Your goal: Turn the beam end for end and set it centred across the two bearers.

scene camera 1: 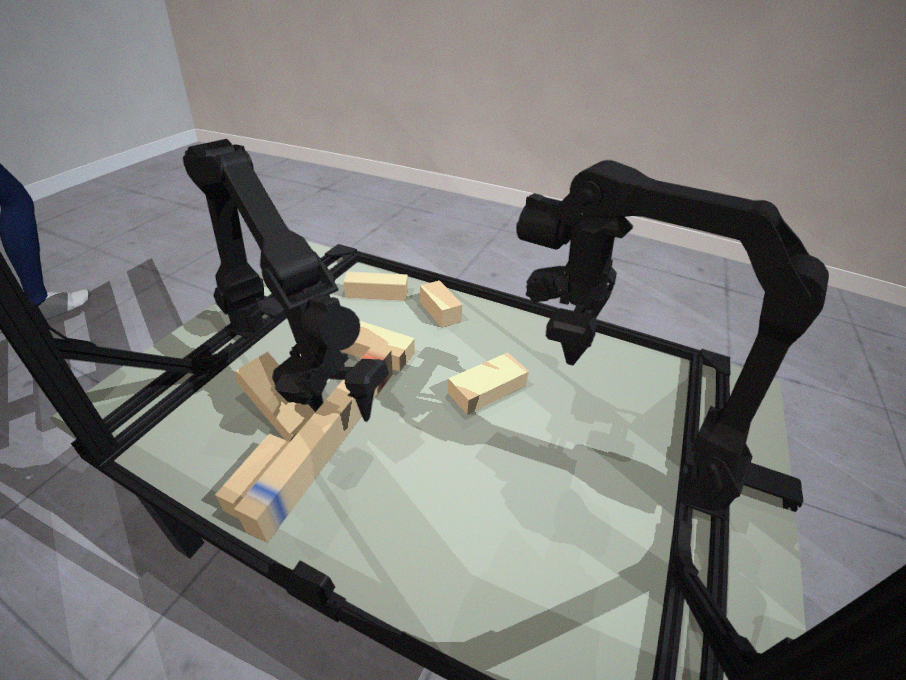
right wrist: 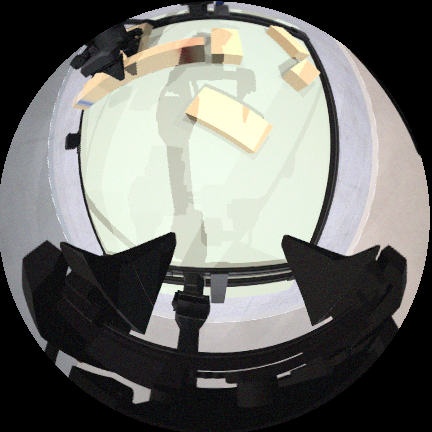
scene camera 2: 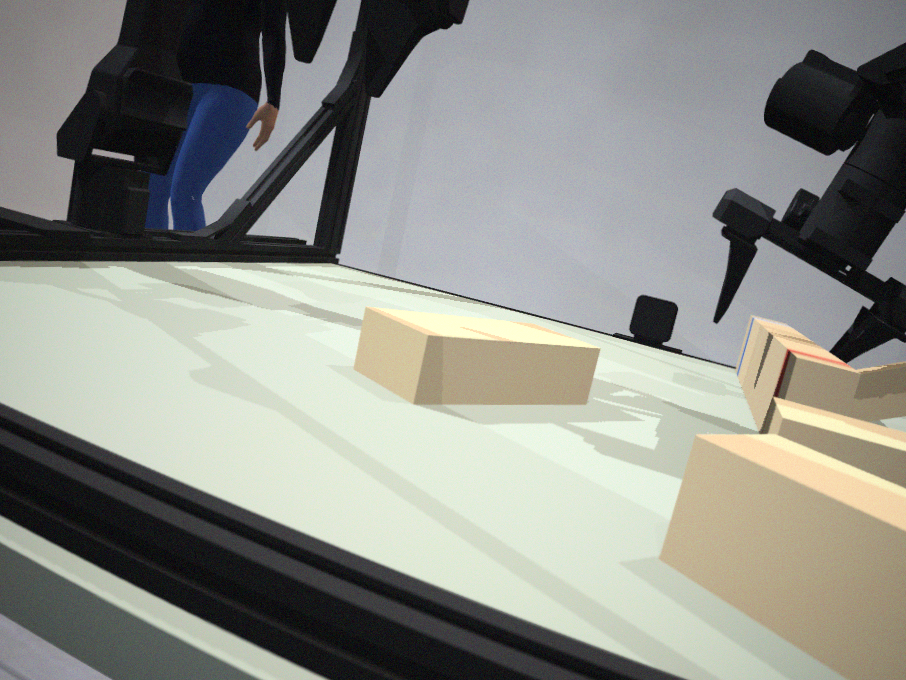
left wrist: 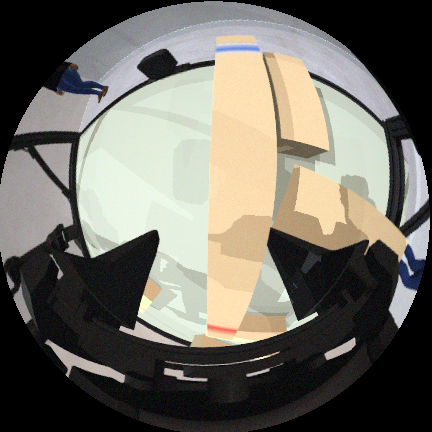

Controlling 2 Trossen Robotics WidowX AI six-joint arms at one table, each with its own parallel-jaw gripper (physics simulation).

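Frame: origin at the left arm's base, x left, y back, z up, level; metres.
Where they show: left gripper, fingertip midpoint: (scene camera 1: pixel 344 417) (right wrist: pixel 128 69) (scene camera 2: pixel 763 351) (left wrist: pixel 212 234); right gripper, fingertip midpoint: (scene camera 1: pixel 577 346) (right wrist: pixel 231 239) (scene camera 2: pixel 340 80); left arm's base at its link origin: (scene camera 1: pixel 247 325); right arm's base at its link origin: (scene camera 1: pixel 705 495) (right wrist: pixel 194 279) (scene camera 2: pixel 103 232) (left wrist: pixel 76 229).
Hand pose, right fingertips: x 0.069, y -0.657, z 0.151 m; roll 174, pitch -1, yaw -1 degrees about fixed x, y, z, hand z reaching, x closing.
Note:
Each offset is from my right fingertips to the centre of the thing.
The long wooden beam @(dz -0.139, dx -0.226, dy +0.329 m) (scene camera 1: pixel 311 450) (left wrist: pixel 242 150) (right wrist: pixel 155 57) lies at the left of scene camera 1, its blue-banded end towards the front edge and its red-banded end towards the back. My left gripper (scene camera 1: pixel 341 411) (scene camera 2: pixel 775 338) (left wrist: pixel 212 234) is open over the beam's red half, with one fingertip on each side of its line in the left wrist view. Whether a finger touches it is unclear. My right gripper (scene camera 1: pixel 563 327) (right wrist: pixel 231 239) is open and empty, high at the right. Several plain blocks lie about; which two are the bearers I cannot tell.
One block @(dz -0.149, dx -0.344, dy +0.373 m) (scene camera 1: pixel 252 468) (left wrist: pixel 300 105) lies alongside the beam, an angled block @(dz -0.121, dx -0.219, dy +0.434 m) (scene camera 1: pixel 261 387) (left wrist: pixel 325 210) is beside it, and another @(dz -0.152, dx +0.007, dy +0.384 m) (right wrist: pixel 227 45) is near its red end. A block @(dz -0.152, dx +0.011, dy +0.140 m) (scene camera 1: pixel 486 384) (scene camera 2: pixel 504 365) (right wrist: pixel 230 120) lies mid-table; two more @(dz -0.149, dx +0.185, dy +0.494 m) (scene camera 1: pixel 374 286) @(dz -0.147, dx +0.192, dy +0.329 m) (scene camera 1: pixel 441 303) lie at the back.

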